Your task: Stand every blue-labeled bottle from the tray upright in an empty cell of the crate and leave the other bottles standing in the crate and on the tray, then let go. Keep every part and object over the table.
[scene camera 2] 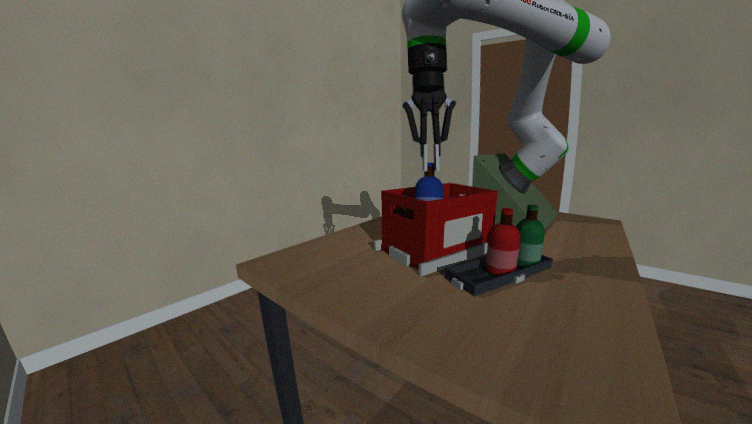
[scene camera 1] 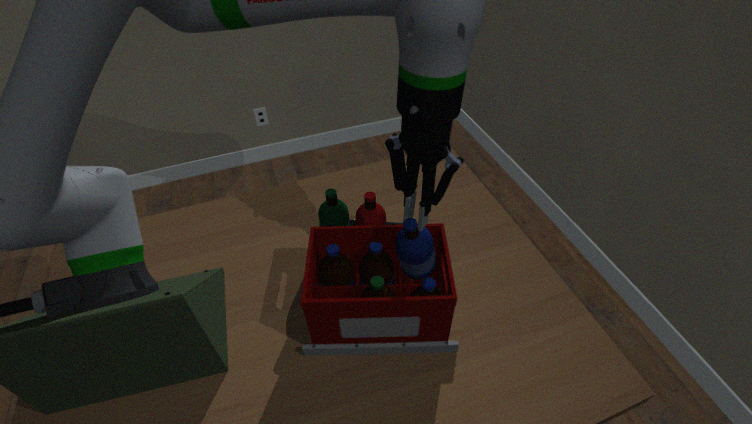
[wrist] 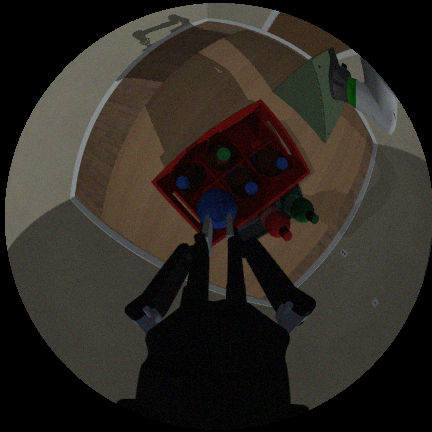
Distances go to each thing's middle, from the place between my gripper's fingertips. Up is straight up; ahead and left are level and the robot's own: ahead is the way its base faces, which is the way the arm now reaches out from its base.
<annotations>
The blue bottle point(scene camera 1: 415, 249) is 60 mm below my hand. Also, from my hand: green bottle point(scene camera 2: 532, 232) (80 mm behind, 240 mm to the left, 160 mm below); then red bottle point(scene camera 2: 504, 238) (190 mm to the left, 160 mm below); then pale strip point(scene camera 1: 435, 346) (120 mm behind, 90 mm to the right, 220 mm below).
</annotations>
